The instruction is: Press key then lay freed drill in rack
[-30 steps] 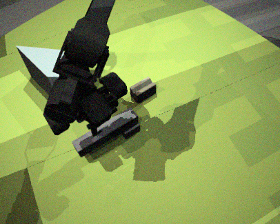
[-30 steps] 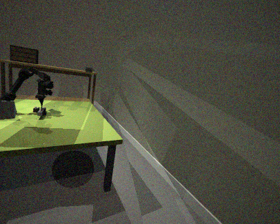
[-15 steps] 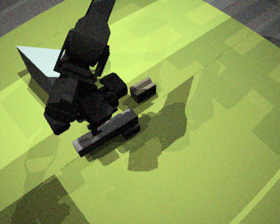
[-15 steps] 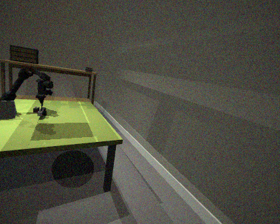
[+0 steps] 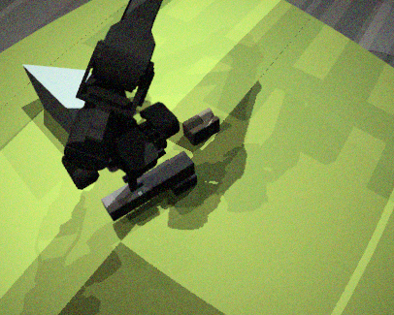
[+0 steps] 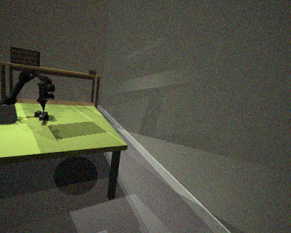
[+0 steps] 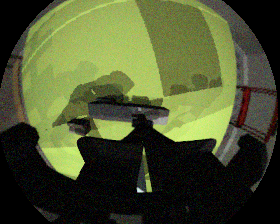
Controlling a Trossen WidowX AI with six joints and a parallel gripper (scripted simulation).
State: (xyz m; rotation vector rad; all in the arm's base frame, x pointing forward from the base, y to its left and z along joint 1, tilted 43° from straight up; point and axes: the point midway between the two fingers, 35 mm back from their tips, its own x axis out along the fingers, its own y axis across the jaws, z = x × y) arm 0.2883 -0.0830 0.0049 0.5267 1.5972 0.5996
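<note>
Right now the blue key is 3 cm below my gripper tip. Also, from my gripper tip: rack 20 cm to the left, 11 cm below, 8 cm behind; long grey housing 8 cm below, 3 cm to the left; drill 7 cm below, 5 cm to the left.
</note>
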